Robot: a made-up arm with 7 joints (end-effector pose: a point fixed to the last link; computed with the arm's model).
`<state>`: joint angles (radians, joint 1 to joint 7).
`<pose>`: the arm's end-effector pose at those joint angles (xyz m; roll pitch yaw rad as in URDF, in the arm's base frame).
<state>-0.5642 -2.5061 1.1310 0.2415 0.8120 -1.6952 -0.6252</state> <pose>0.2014 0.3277 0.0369 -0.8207 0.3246 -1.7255</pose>
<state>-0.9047 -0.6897 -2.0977 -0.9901 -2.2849 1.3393 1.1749</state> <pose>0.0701 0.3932 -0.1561 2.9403 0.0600 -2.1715</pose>
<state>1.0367 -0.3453 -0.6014 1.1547 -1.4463 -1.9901 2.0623</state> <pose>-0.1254 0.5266 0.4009 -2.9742 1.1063 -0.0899</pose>
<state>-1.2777 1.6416 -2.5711 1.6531 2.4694 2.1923 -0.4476</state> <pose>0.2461 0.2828 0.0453 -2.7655 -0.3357 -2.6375</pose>
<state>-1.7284 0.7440 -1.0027 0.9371 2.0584 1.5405 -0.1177</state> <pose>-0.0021 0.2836 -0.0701 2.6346 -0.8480 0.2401</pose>
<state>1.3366 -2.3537 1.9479 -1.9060 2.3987 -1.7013 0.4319</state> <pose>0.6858 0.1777 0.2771 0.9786 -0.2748 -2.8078</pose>
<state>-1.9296 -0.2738 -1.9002 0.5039 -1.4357 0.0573 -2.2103</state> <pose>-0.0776 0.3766 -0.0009 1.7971 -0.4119 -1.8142</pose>
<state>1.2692 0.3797 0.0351 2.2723 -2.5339 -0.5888 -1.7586</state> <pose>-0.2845 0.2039 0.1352 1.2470 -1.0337 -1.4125</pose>
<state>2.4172 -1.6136 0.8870 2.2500 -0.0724 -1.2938 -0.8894</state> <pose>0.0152 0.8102 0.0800 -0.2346 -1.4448 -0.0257</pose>
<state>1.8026 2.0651 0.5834 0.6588 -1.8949 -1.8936 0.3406</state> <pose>-0.1106 0.5085 0.2645 0.7923 0.8031 0.0426</pose>
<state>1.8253 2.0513 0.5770 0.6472 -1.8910 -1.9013 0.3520</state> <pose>-0.1082 0.5113 0.2657 0.7835 0.8291 0.0228</pose>
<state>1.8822 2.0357 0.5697 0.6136 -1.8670 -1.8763 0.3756</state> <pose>-0.1085 0.5202 0.2655 0.7043 0.8969 -0.0143</pose>
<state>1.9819 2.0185 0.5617 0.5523 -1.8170 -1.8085 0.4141</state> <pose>-0.1142 0.5360 0.2636 0.5117 1.0095 -0.0940</pose>
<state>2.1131 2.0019 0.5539 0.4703 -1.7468 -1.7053 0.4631</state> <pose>-0.1284 0.5543 0.2622 0.1748 1.1347 -0.2559</pose>
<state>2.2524 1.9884 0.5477 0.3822 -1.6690 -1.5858 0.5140</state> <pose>-0.1504 0.5683 0.2653 -0.2953 1.2268 -0.5169</pose>
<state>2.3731 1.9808 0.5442 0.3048 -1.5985 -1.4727 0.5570</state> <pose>-0.1745 0.5738 0.2744 -0.7650 1.2689 -0.7836</pose>
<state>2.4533 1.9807 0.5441 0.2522 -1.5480 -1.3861 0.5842</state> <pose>-0.1935 0.5720 0.2854 -1.0721 1.2853 -0.9357</pose>
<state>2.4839 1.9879 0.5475 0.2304 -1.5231 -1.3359 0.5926</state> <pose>-0.2042 0.5672 0.2922 -1.1791 1.2969 -0.9579</pose>
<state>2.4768 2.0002 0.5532 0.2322 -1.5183 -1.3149 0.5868</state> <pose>-0.2088 0.5622 0.2935 -1.1403 1.3061 -0.8908</pose>
